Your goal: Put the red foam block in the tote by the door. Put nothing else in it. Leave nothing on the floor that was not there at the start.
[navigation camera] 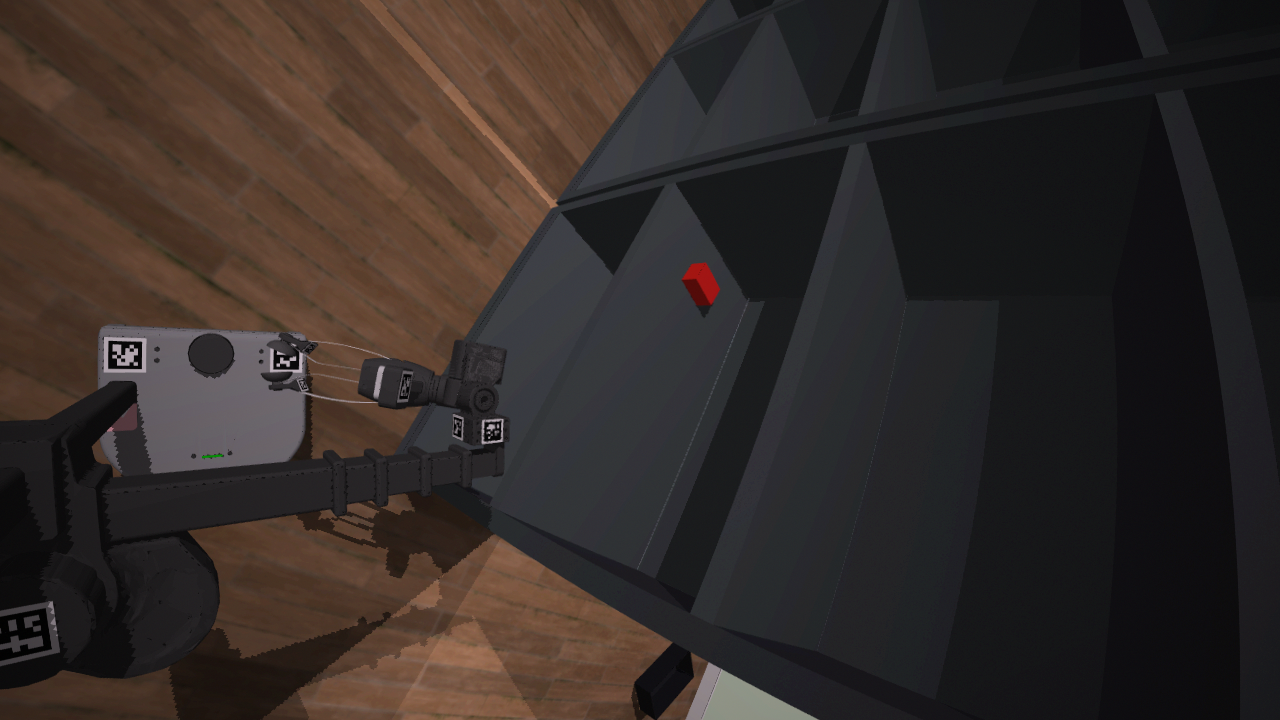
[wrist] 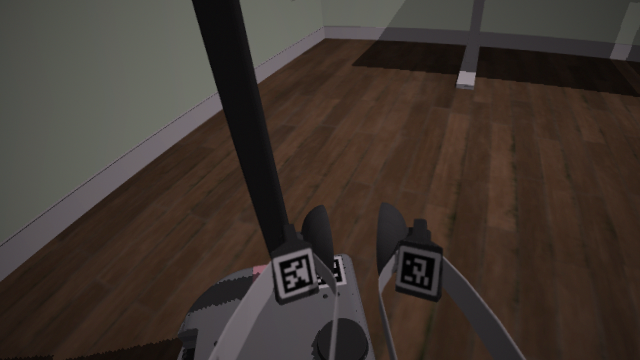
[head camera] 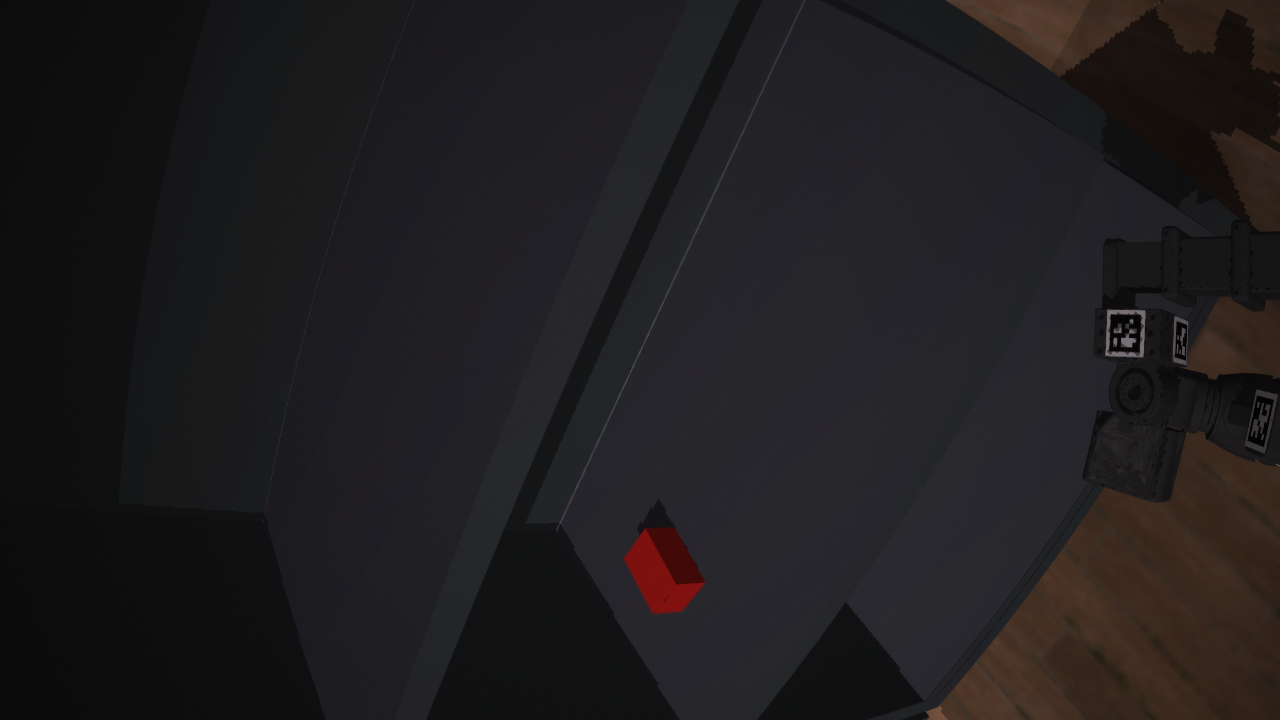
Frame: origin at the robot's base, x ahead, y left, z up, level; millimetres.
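Seen in the pictures: gripper, fingertip midpoint: (navigation camera: 265, 359); robot's base at its link origin: (navigation camera: 211, 351).
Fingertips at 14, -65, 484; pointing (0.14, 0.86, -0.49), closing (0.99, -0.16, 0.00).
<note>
Offsets run from my fingertips to a thing's top centre, as dx, dy, dz. "spot": to the spot under its first point.
The red foam block {+209, -894, +95} (head camera: 664, 573) (navigation camera: 700, 284) lies on a shelf board of the dark shelf unit {spot: -107, -719, +50} (head camera: 805, 313) (navigation camera: 626, 385), near an upright panel. My gripper (navigation camera: 285, 363) (wrist: 353, 228) is outside the shelf unit, turned back over my own base. Its two fingers stand apart with a gap and nothing between them; it is open and well away from the block. In the head camera view my wrist shows at the right edge and the fingers are out of the picture. I cannot make out the tote by the door in any view.
My base (navigation camera: 214, 411) (wrist: 270, 325) is below the gripper. My mast (wrist: 240, 115) rises left of the fingers in the wrist view. A pale leg (wrist: 466, 80) stands on the wooden floor (wrist: 400, 140). A small black hollow object (navigation camera: 664, 682) shows beside the shelf unit, near a pale green surface (navigation camera: 747, 698).
</note>
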